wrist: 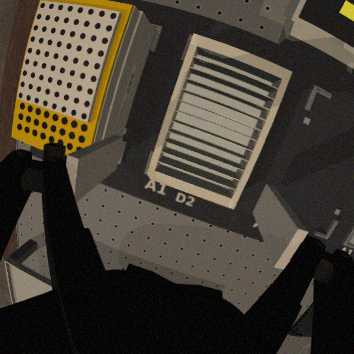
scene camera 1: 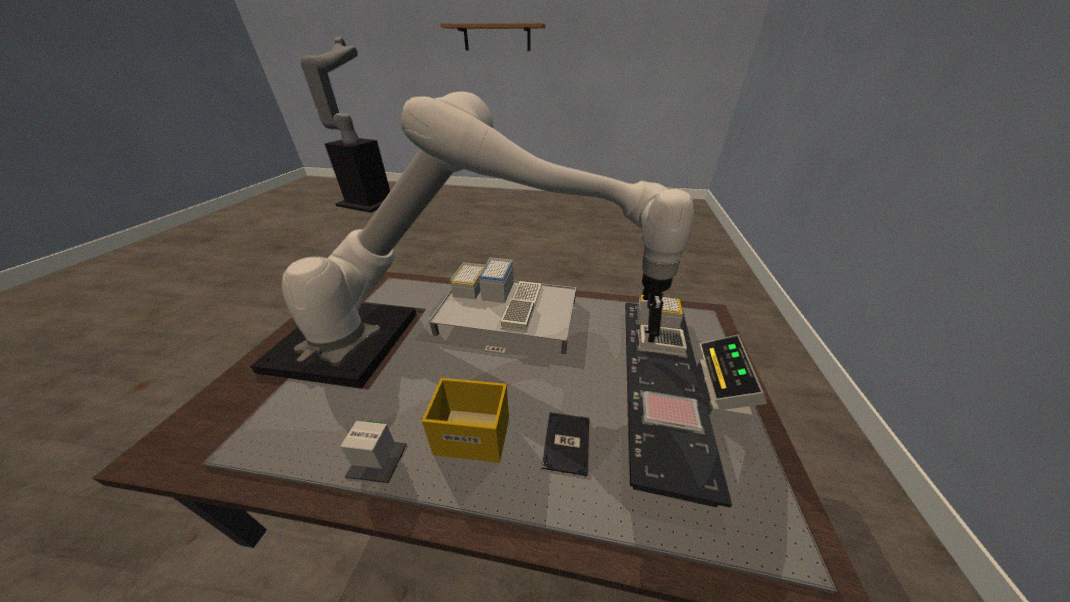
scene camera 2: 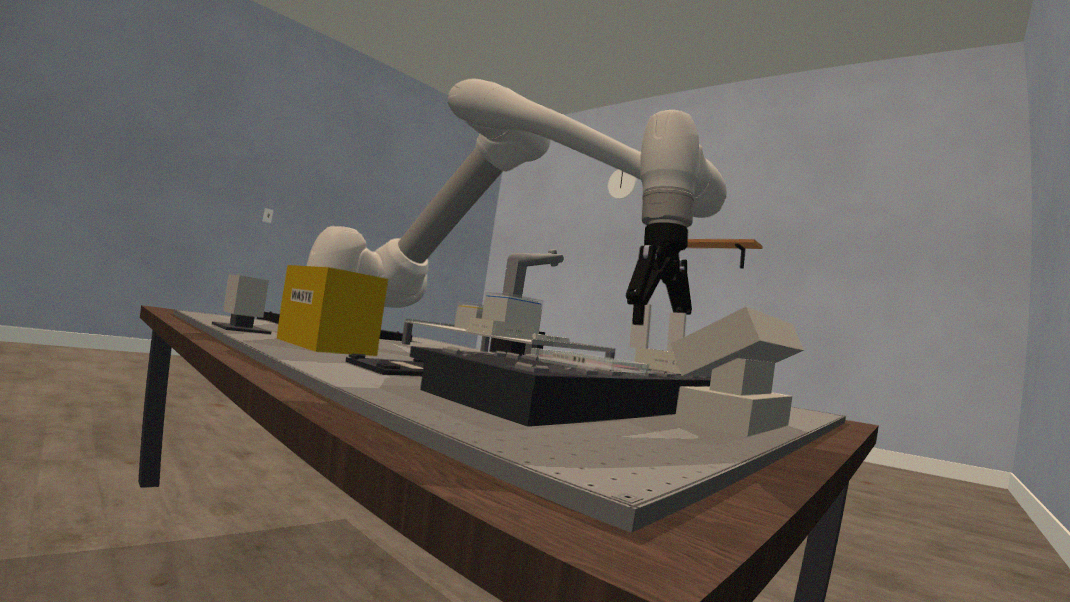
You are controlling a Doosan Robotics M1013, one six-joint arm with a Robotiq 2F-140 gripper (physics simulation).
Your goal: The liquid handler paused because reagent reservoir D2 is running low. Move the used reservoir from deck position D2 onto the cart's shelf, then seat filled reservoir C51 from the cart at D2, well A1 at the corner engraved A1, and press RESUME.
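Frame: origin at the arm's base, x ahead, y left, z up, level; centimetres.
Seen in the pictures: gripper, fingertip midpoint: (wrist: 189, 175) (scene camera 1: 646, 332) (scene camera 2: 658, 349); arm's base, link origin: (scene camera 1: 340, 340).
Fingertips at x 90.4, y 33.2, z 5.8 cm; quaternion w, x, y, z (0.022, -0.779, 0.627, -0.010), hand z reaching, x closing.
Offsets run from my fingertips to a thing's top centre. "spot": to the spot under its first point. Level surfaces: height alone.
The used reservoir @(dx +4.8, dy +0.3, dz +0.0 cm) (scene camera 1: 668, 340) (wrist: 215, 120), cream with ribbed troughs, sits at D2 on the black deck @(dz -3.2 cm) (scene camera 1: 658, 465), its corner by the engraved A1 in the wrist view. My gripper (scene camera 1: 652, 333) (scene camera 2: 658, 333) (wrist: 189, 175) is open and empty, low above the deck. In the wrist view its fingertips stand wide, towards the D2 label side of the reservoir. Two cream reservoirs, a rear one @(dx -42.5, dy +7.1, dz -0.4 cm) (scene camera 1: 527, 291) and a front one @(dx -40.0, dy -6.2, dz +1.3 cm) (scene camera 1: 517, 312), lie on the cart (scene camera 1: 552, 318); I cannot read which is C51. The RESUME button block @(dx -52.2, dy -59.1, dz +2.6 cm) (scene camera 1: 368, 434) (scene camera 2: 245, 295) stands at the front left.
A yellow tip rack @(dx +2.6, dy +12.5, dz +3.3 cm) (wrist: 65, 65) stands beside D2, close to one fingertip. A pink plate @(dx +9.2, dy -24.1, dz -1.7 cm) (scene camera 1: 671, 411) sits at D4. The tilted status panel @(spot: dx +22.4, dy -12.7, dz +4.3 cm) (scene camera 1: 737, 374) stands beside the deck. Two tip boxes @(dx -63.7, dy +3.1, dz +5.2 cm) (scene camera 1: 467, 278) @(dx -53.1, dy +5.1, dz +8.5 cm) (scene camera 1: 496, 278) stand on the cart. The yellow WASTE bin @(dx -34.8, dy -45.6, dz +5.6 cm) (scene camera 1: 467, 441) (scene camera 2: 306, 321) and RG pad @(dx -12.6, dy -38.7, dz -6.5 cm) (scene camera 1: 566, 456) are nearer the front.
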